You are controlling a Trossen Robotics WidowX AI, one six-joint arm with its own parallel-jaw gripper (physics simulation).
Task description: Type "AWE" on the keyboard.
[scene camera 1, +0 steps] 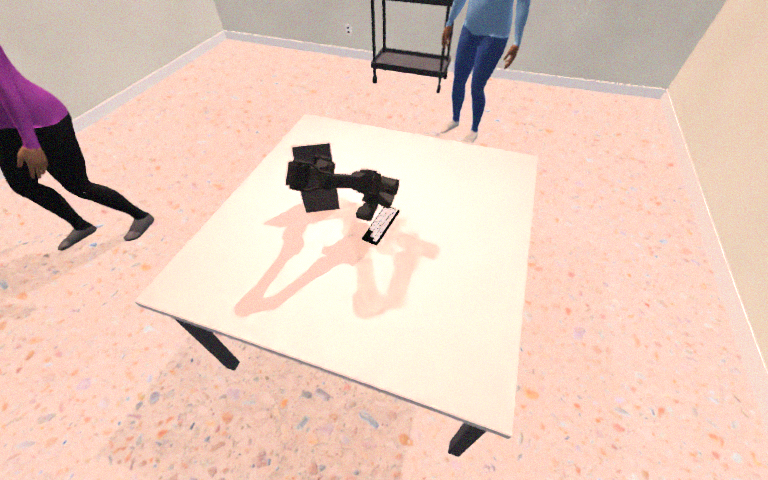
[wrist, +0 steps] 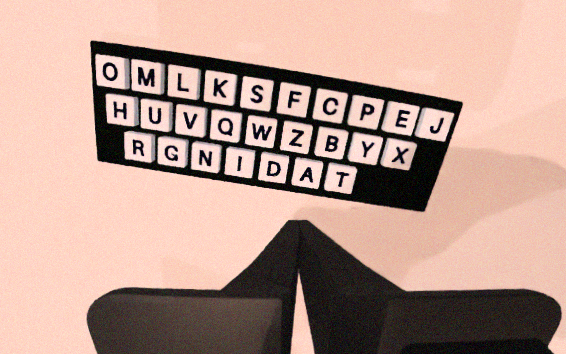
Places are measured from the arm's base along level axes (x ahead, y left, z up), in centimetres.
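Pixels of known places: gripper, fingertip midpoint: [scene camera 1: 372, 215] [wrist: 297, 229]; arm's base at its link origin: [scene camera 1: 321, 166].
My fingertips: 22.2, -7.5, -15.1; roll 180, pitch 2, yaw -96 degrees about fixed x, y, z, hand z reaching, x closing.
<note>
For each thing: its top centre in the pictures, then the offset to it from my fingertips, as dx, dy, dz. "pt": a spot on its surface instead. Level surfaces: height alone.
- black keyboard at a spot on its surface: [wrist: 390, 192] pt -1.0, -5.9, -5.5
- W key at its top centre: [wrist: 260, 132] +3.4, +1.7, -5.0
- E key at its top centre: [wrist: 401, 118] +3.6, -6.1, -5.0
- pale table at its surface level: dz -6.7
A black keyboard [scene camera 1: 370, 240] [wrist: 390, 192] with white letter keys lies on the table. In the wrist view the A key [wrist: 306, 175] is in the lowest row between D and T, the W key [wrist: 261, 132] is in the middle row between Q and Z, and the E key [wrist: 402, 119] is in the top row between P and J. My gripper [wrist: 297, 229] is shut and empty. In the wrist view its tips show just below the keyboard's lower edge, nearest the A key. Their height above the table is hard to tell. In the scene view the tips are too small to make out.
The pale table [scene camera 1: 453, 350] carries my arm [scene camera 1: 339, 181] on a dark base plate [scene camera 1: 321, 200]. Arm shadows fall across the table. A person in purple [scene camera 1: 33, 101] is at the left, a person in blue [scene camera 1: 489, 22] stands behind the table, near a black cart [scene camera 1: 410, 63].
</note>
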